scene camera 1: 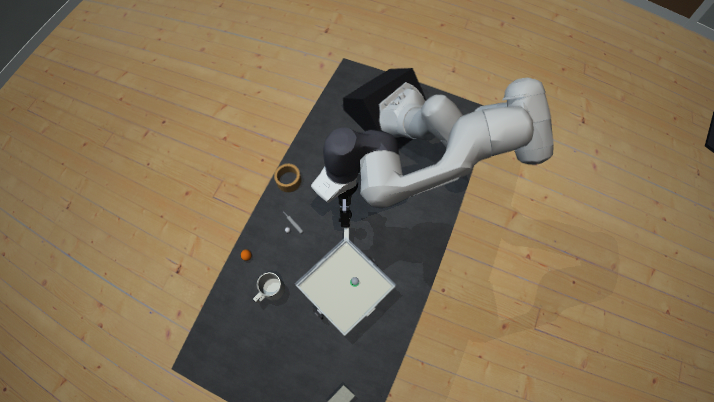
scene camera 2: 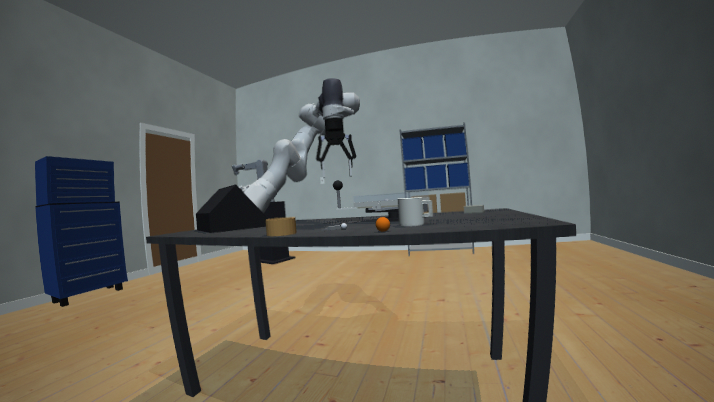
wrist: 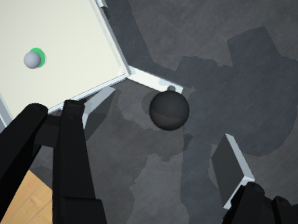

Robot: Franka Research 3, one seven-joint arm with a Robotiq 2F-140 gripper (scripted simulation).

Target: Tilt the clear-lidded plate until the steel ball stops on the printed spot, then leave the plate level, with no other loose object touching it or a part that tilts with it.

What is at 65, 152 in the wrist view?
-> The gripper.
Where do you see a white mug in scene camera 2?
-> At 411, 213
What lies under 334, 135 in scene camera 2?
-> The gripper.
